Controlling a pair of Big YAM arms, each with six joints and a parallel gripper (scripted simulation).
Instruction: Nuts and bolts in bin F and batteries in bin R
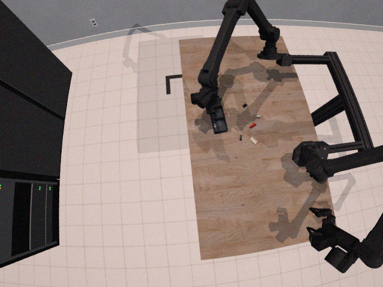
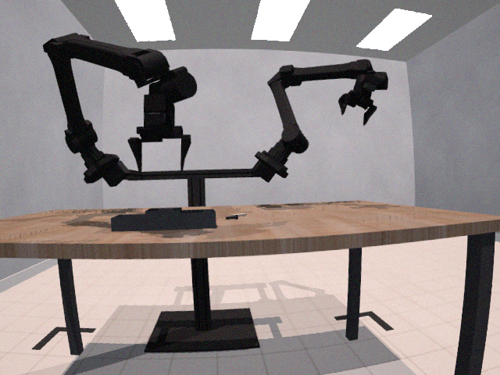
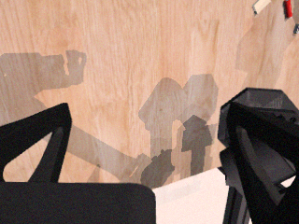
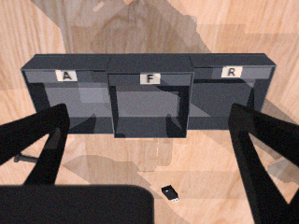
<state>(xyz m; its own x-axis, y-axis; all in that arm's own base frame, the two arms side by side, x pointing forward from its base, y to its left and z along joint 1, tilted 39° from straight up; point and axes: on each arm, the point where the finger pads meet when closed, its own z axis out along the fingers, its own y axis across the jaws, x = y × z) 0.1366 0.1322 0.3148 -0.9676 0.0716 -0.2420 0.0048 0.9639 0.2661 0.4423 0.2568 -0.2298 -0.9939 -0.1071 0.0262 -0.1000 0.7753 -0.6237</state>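
My right hand is 280 mm past the red battery, 140 mm above it and 120 mm to the right of it. The rest, counted from my right hand: beige block: 260 mm behind, 210 mm to the left, 140 mm below; then black three-compartment bin row: 120 mm below, 60 mm behind; then black bolt: 190 mm to the left, 180 mm behind, 140 mm below.
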